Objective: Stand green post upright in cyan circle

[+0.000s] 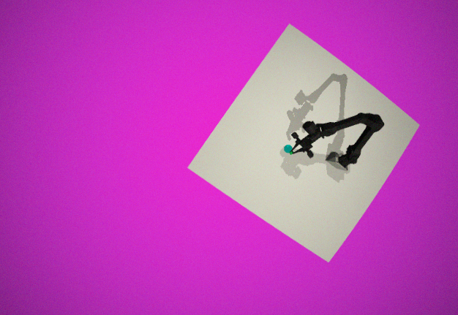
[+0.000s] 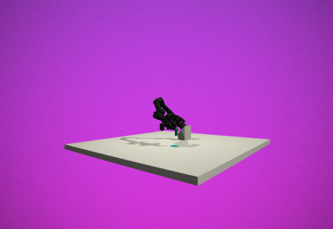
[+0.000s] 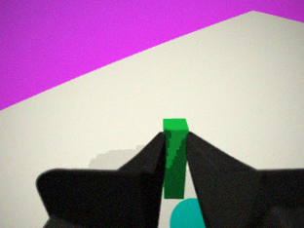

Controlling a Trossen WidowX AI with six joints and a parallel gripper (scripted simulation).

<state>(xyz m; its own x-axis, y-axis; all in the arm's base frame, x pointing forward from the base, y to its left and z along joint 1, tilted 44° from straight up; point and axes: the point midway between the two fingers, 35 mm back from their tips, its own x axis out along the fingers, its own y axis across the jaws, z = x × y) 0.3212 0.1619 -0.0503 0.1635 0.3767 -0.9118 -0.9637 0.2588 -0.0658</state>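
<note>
Right now my gripper tip is 1 cm past the cyan circle, 3 cm to the left of it and 14 cm above it. Round my gripper tip: green post: 1 cm behind, 1 cm to the right, 2 cm below.
</note>
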